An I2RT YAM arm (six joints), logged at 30 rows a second.
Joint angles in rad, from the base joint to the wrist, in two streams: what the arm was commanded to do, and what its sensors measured. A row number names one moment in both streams.
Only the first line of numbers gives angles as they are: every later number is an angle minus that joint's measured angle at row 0.
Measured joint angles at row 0: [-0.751, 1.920, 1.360, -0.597, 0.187, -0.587]
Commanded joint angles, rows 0 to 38: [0.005, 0.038, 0.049, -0.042, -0.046, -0.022]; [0.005, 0.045, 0.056, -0.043, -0.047, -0.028]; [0.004, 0.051, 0.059, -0.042, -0.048, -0.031]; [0.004, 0.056, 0.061, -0.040, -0.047, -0.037]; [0.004, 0.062, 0.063, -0.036, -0.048, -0.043]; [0.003, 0.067, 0.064, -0.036, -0.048, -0.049]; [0.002, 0.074, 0.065, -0.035, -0.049, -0.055]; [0.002, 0.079, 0.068, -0.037, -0.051, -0.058]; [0.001, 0.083, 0.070, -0.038, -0.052, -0.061]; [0.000, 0.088, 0.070, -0.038, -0.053, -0.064]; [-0.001, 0.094, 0.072, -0.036, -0.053, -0.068]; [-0.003, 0.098, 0.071, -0.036, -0.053, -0.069]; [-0.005, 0.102, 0.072, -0.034, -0.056, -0.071]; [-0.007, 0.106, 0.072, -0.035, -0.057, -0.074]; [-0.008, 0.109, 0.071, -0.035, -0.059, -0.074]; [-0.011, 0.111, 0.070, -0.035, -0.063, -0.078]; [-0.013, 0.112, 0.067, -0.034, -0.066, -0.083]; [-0.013, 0.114, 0.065, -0.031, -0.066, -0.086]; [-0.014, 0.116, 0.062, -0.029, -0.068, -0.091]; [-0.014, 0.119, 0.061, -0.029, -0.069, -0.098]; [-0.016, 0.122, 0.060, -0.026, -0.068, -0.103]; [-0.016, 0.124, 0.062, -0.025, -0.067, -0.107]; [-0.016, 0.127, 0.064, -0.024, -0.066, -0.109]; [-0.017, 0.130, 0.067, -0.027, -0.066, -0.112]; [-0.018, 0.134, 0.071, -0.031, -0.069, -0.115]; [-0.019, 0.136, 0.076, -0.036, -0.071, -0.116]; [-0.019, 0.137, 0.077, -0.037, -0.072, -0.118]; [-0.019, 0.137, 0.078, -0.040, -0.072, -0.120]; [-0.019, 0.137, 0.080, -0.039, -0.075, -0.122]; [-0.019, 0.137, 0.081, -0.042, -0.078, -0.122]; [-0.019, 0.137, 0.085, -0.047, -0.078, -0.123]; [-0.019, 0.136, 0.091, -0.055, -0.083, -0.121]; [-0.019, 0.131, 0.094, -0.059, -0.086, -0.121]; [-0.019, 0.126, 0.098, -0.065, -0.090, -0.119]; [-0.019, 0.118, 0.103, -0.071, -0.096, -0.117]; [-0.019, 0.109, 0.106, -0.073, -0.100, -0.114]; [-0.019, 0.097, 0.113, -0.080, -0.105, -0.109]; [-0.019, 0.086, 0.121, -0.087, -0.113, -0.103]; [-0.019, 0.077, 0.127, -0.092, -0.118, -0.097]
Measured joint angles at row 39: [-0.015, 0.115, 0.096, -0.050, -0.074, -0.095]
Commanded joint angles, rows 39 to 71: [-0.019, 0.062, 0.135, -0.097, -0.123, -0.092]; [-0.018, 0.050, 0.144, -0.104, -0.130, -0.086]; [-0.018, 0.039, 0.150, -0.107, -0.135, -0.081]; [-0.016, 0.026, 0.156, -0.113, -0.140, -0.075]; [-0.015, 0.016, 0.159, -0.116, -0.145, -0.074]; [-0.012, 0.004, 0.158, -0.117, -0.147, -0.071]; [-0.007, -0.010, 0.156, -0.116, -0.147, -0.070]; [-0.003, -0.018, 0.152, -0.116, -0.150, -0.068]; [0.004, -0.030, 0.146, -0.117, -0.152, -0.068]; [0.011, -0.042, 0.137, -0.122, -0.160, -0.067]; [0.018, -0.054, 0.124, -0.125, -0.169, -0.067]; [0.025, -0.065, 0.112, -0.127, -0.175, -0.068]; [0.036, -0.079, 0.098, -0.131, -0.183, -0.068]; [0.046, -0.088, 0.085, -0.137, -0.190, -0.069]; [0.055, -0.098, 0.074, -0.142, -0.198, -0.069]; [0.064, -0.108, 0.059, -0.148, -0.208, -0.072]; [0.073, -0.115, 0.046, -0.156, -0.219, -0.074]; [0.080, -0.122, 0.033, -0.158, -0.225, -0.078]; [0.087, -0.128, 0.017, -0.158, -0.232, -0.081]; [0.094, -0.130, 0.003, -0.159, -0.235, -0.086]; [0.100, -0.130, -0.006, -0.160, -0.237, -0.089]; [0.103, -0.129, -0.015, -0.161, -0.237, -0.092]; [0.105, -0.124, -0.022, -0.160, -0.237, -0.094]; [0.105, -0.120, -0.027, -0.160, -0.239, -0.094]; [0.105, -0.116, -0.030, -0.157, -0.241, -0.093]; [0.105, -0.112, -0.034, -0.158, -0.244, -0.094]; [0.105, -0.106, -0.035, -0.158, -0.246, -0.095]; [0.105, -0.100, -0.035, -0.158, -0.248, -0.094]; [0.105, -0.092, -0.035, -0.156, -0.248, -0.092]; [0.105, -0.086, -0.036, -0.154, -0.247, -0.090]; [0.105, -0.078, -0.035, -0.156, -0.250, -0.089]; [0.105, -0.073, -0.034, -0.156, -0.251, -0.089]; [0.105, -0.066, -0.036, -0.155, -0.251, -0.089]
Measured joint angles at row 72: [0.103, -0.093, -0.027, -0.139, -0.220, -0.078]
